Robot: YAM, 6 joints.
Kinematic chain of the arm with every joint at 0, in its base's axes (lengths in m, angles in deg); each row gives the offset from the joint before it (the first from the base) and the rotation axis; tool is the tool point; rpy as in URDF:
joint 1: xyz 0 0 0.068 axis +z
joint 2: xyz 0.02 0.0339 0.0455 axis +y
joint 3: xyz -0.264 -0.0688 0 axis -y
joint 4: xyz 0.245 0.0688 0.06 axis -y
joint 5: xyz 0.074 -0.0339 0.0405 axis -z
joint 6: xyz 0.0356 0 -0.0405 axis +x
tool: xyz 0 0 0 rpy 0 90 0
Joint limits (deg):
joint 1: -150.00..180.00
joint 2: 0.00..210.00
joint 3: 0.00..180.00
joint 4: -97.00..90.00
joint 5: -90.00..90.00
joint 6: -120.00..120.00
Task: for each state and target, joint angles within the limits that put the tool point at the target. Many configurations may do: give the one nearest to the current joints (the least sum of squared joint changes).
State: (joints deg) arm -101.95 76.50 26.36 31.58 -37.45 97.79
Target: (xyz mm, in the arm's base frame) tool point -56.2 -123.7 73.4
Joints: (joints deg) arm -123.83 69.56 0.00 18.83 -38.54 97.79
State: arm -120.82 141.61 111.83 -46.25 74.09 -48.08
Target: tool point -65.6 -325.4 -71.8
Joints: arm -95.57 157.19 82.06 -54.04 71.17 -48.08
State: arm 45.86 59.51 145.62 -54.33 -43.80 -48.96
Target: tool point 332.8 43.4 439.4
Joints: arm 3.64 95.89 114.09 -61.78 -38.53 -48.96
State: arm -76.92 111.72 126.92 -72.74 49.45 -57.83
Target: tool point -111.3 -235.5 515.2
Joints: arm -109.04 92.25 130.53 -78.00 52.92 -57.83
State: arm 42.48 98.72 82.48 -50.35 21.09 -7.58
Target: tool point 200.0 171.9 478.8
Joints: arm 43.51 77.47 100.33 -46.43 21.48 -7.58
